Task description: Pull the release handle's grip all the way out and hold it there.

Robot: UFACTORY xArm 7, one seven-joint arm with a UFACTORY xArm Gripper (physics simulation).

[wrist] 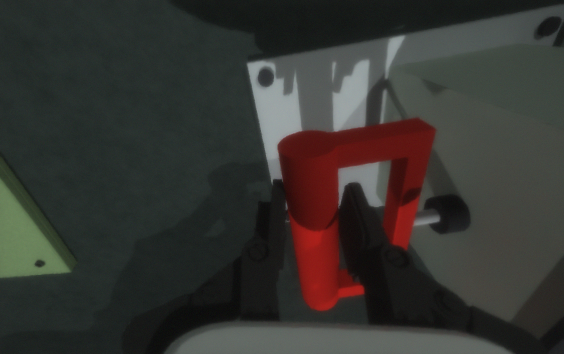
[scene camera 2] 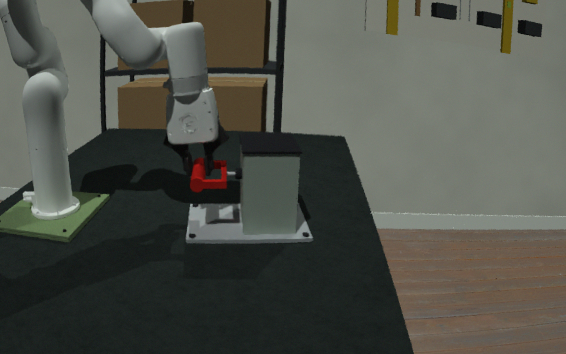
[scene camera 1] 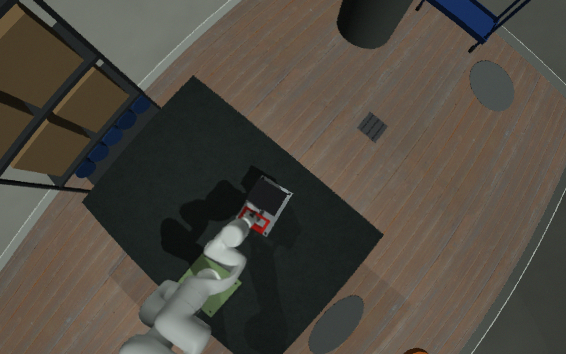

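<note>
The release handle's red grip (scene camera 1: 261, 230) (scene camera 2: 198, 182) (wrist: 315, 260) is a thick round bar on a rectangular red frame, held off the table. A short metal rod (scene camera 2: 231, 173) (wrist: 426, 217) joins the frame to a black collar (wrist: 447, 214) on the grey-green housing (scene camera 2: 270, 195) (wrist: 480, 150). The housing has a black top and stands on a white base plate (scene camera 2: 250, 238) (wrist: 350, 100). My gripper (scene camera 2: 198, 169) (wrist: 312, 200) points down and is shut on the grip, one black finger on the outer side and one inside the frame opening. The rod's inner part is hidden in the housing.
The arm's green mounting plate (scene camera 1: 215, 302) (scene camera 2: 85, 215) (wrist: 25, 240) is on the dark mat (scene camera 1: 320, 210) (scene camera 2: 325, 300), on the grip side of the housing. A shelf rack (scene camera 2: 280, 75) with brown boxes (scene camera 2: 232, 30) stands behind. A dark cylinder (scene camera 1: 370, 25) stands farther off.
</note>
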